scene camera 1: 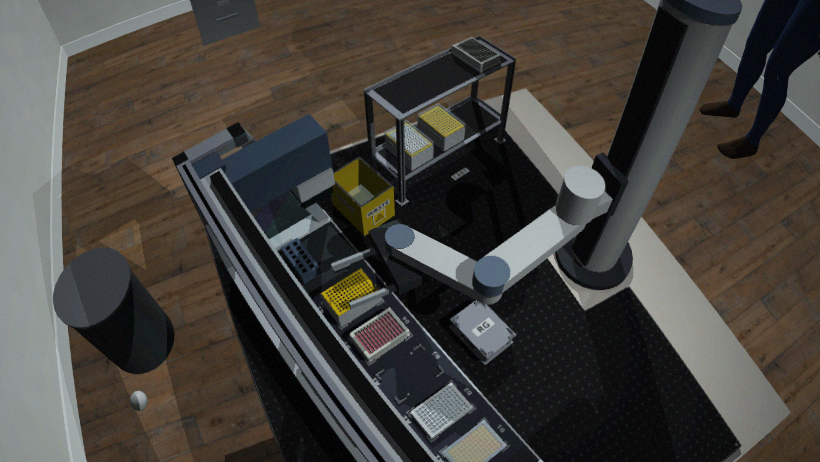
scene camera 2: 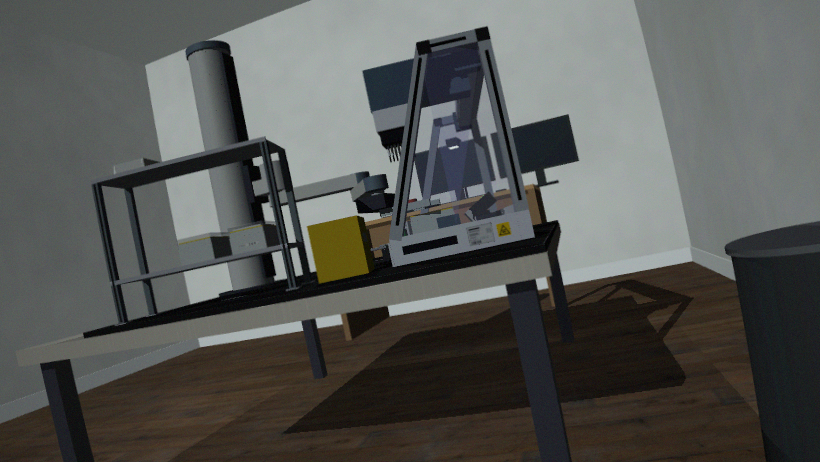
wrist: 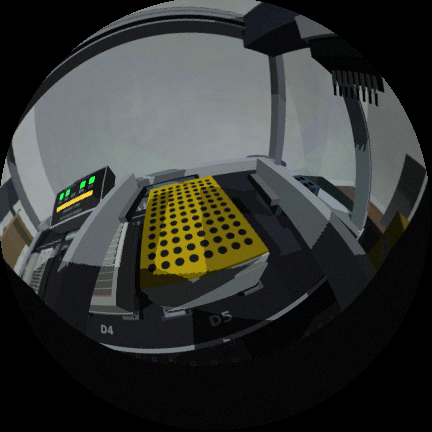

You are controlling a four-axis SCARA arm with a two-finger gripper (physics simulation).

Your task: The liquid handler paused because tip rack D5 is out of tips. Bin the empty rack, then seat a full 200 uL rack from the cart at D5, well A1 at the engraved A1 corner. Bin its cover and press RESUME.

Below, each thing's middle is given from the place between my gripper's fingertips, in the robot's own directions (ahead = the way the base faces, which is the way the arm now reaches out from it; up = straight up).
Scene:
My hand is 13 cm to the right of the red-topped rack (scene camera 1: 383,332), 7 cm above it and 4 cm past it. From my hand the other things lie so: grey block marked RG (scene camera 1: 479,323): 29 cm behind, 22 cm to the left, 10 cm below; yellow waste bin (scene camera 2: 341,249): 31 cm to the right, 18 cm behind, 8 cm below; pipetting head (scene camera 2: 389,122): 20 cm above, 19 cm to the right, 1 cm behind.

